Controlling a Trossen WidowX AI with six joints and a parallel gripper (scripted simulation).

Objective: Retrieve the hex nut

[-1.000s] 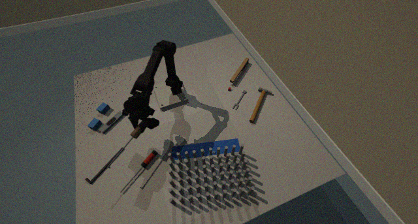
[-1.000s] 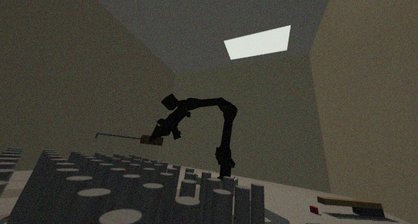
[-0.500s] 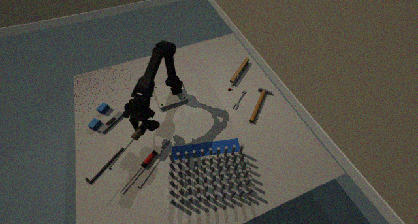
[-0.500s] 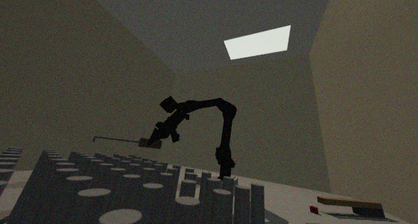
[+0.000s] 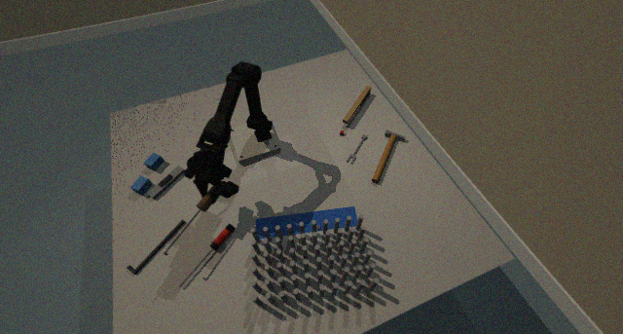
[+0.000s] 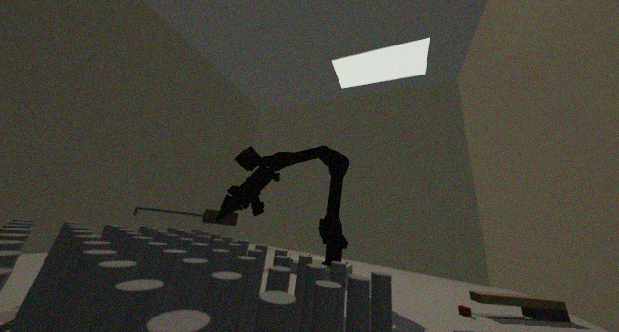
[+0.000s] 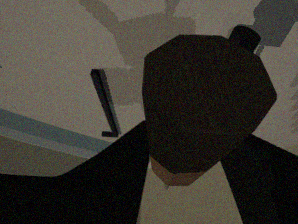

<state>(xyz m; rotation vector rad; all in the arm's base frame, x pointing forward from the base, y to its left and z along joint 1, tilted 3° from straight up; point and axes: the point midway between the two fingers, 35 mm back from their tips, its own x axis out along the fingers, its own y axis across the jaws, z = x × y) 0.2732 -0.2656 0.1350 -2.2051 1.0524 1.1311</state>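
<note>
Now: gripper tip 8 cm to the left of the hook tool and 6 cm short of it. From my gripper tip the other things lie so: red cube: 62 cm to the left, 17 cm behind, 12 cm below; grey bar: 23 cm behind, 16 cm to the right, 12 cm below; blue taped strip: 30 cm to the left, 16 cm ahead, 13 cm below.
</note>
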